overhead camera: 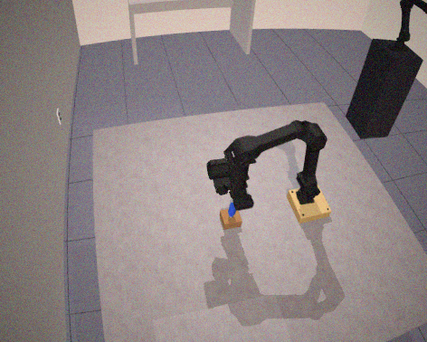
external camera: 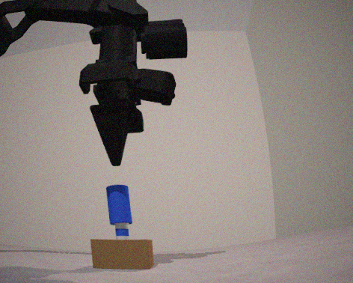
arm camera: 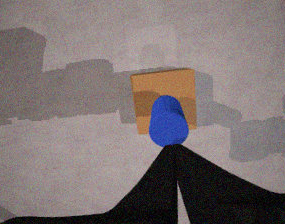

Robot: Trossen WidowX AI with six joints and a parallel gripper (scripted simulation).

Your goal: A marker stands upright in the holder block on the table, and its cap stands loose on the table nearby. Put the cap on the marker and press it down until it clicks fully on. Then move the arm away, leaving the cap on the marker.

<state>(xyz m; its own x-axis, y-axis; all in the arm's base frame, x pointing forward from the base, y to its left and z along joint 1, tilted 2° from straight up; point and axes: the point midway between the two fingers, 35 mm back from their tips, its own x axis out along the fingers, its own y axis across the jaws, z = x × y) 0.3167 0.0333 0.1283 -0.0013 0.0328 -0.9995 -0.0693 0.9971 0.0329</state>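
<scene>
My gripper tip is 50 mm above the blue cap. Round my gripper tip: brown holder block: 120 mm below.
</scene>
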